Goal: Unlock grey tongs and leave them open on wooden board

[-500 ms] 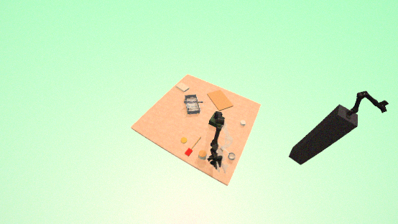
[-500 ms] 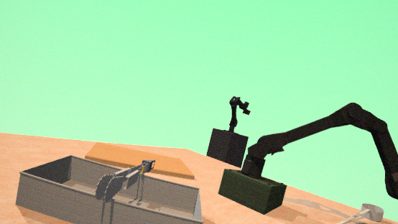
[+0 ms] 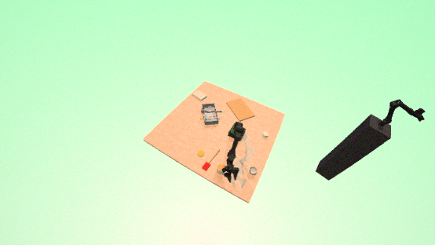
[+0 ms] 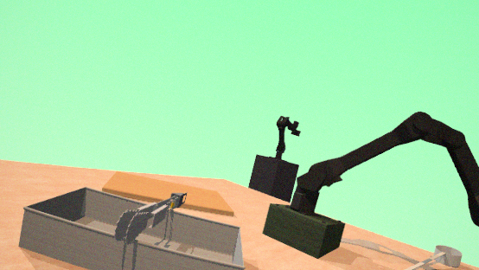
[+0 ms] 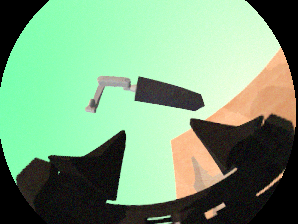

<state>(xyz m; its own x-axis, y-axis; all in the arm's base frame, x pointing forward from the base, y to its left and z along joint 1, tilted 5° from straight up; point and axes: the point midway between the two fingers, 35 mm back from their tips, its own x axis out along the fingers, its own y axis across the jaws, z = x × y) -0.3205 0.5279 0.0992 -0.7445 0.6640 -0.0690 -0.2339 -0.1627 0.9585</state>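
Now: gripper tip 76 cm short of the grey roasting tin, 54 cm to the left of it and 12 cm above it. Also, from my gripper tip: wooden board: 55 cm ahead, 90 cm to the right, 14 cm below.
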